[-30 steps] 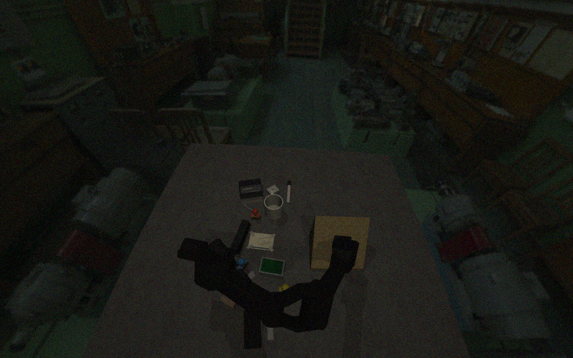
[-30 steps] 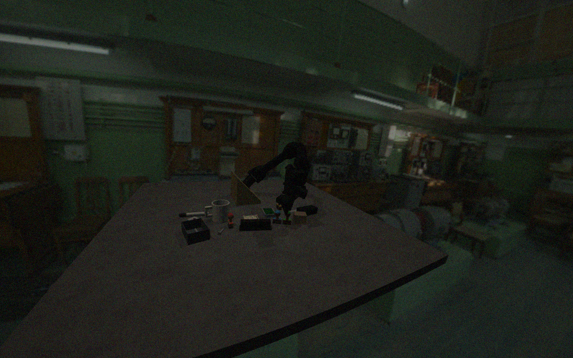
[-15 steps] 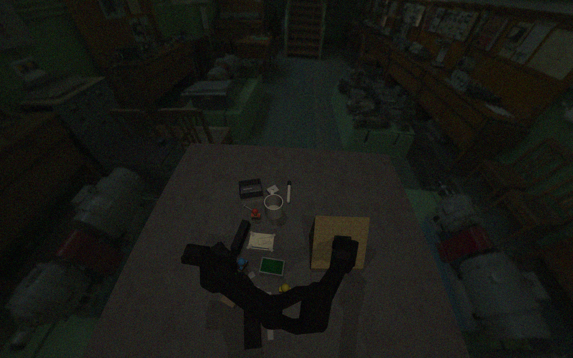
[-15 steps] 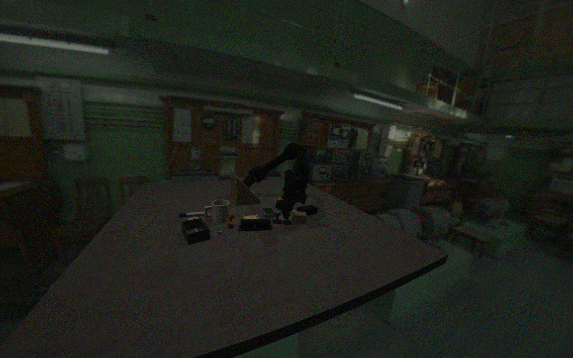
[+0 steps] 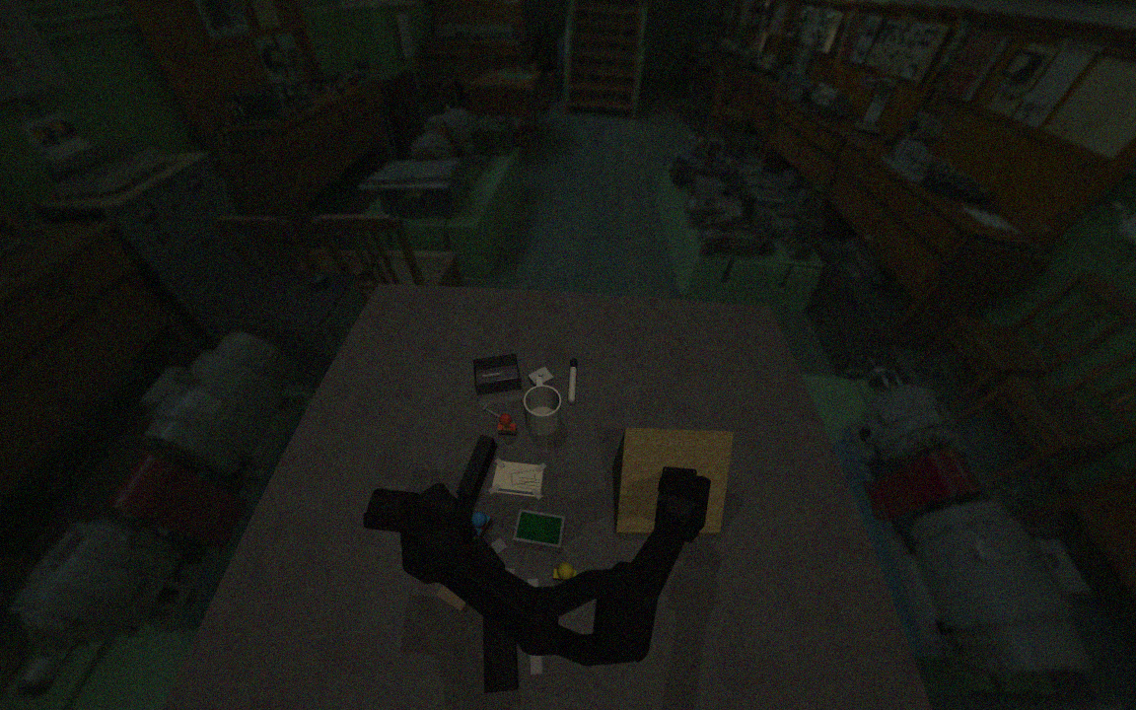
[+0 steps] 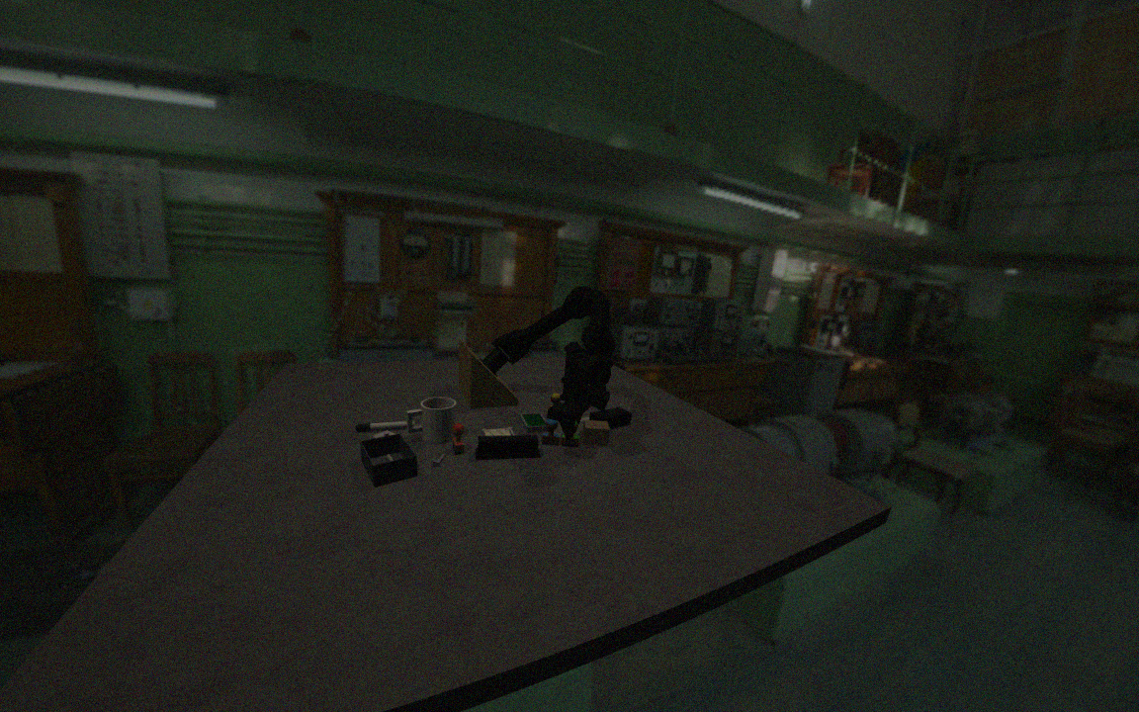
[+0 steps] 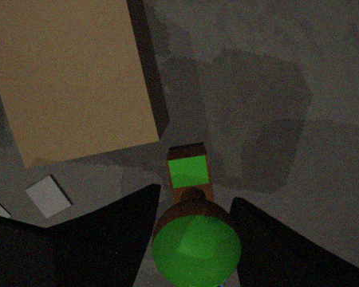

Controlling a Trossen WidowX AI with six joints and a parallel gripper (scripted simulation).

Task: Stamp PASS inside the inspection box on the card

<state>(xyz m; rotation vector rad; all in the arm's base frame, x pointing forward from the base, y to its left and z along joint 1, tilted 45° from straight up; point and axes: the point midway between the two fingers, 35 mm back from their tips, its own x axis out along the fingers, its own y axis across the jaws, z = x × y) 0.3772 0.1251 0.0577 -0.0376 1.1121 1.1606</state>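
The green stamp lies right at my gripper tip. The rest, counted from my gripper tip: ink pad 130 mm behind, 50 mm to the right, 20 mm below; then tan block 70 mm to the left, 10 mm behind; then blue stamp 40 mm to the right, 20 mm behind.
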